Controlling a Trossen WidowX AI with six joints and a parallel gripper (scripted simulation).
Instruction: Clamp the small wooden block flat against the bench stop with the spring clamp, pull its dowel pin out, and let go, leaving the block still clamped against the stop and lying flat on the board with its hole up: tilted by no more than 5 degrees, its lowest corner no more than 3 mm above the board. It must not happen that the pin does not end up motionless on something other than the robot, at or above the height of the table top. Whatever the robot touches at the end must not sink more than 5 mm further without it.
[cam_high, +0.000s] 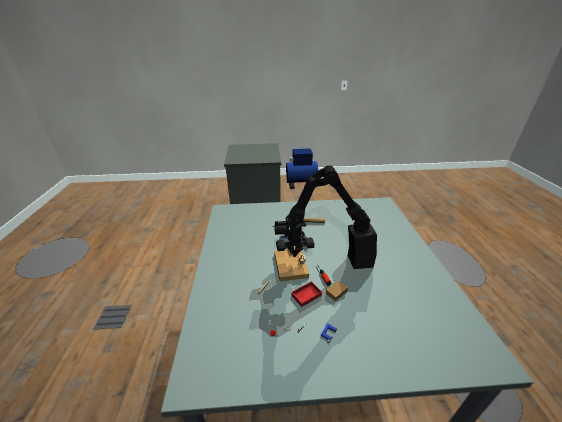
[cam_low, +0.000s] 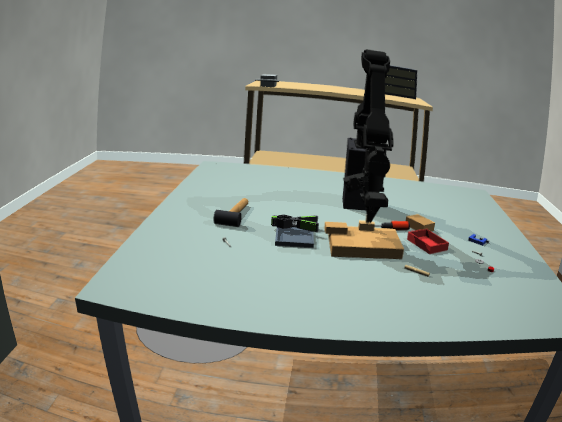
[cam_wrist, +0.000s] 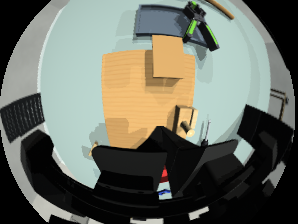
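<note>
Right now my hand is 50 mm above the dowel pin and 30 mm past it. The rest, counted from my hand: red tray: 200 mm to the left, 100 mm below, 20 mm behind; then wooden board: 90 mm below, 20 mm ahead, 10 mm to the right; then dark tray: 200 mm to the right, 100 mm below, 40 mm behind.
</note>
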